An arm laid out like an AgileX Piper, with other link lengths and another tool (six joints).
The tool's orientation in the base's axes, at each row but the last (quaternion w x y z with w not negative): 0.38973 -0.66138 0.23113 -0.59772; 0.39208 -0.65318 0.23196 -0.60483; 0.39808 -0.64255 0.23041 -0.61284; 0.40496 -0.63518 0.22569 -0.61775; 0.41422 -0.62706 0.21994 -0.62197
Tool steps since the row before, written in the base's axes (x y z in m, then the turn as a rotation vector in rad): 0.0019 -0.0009 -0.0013 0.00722 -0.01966 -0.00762; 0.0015 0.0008 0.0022 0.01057 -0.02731 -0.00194; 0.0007 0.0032 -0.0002 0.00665 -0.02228 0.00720; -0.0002 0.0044 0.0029 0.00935 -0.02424 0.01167; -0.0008 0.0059 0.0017 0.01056 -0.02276 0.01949
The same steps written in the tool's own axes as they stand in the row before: 0.0002 0.0019 0.0016 0.01181 0.01878 0.00217; 0.0010 -0.0020 0.0017 0.02175 0.01932 0.00387; -0.0025 -0.0016 0.0014 0.02277 0.00841 0.00184; -0.0017 -0.0049 0.0011 0.02736 0.00656 0.00440; -0.0038 -0.0048 0.0009 0.03102 -0.00018 0.00684
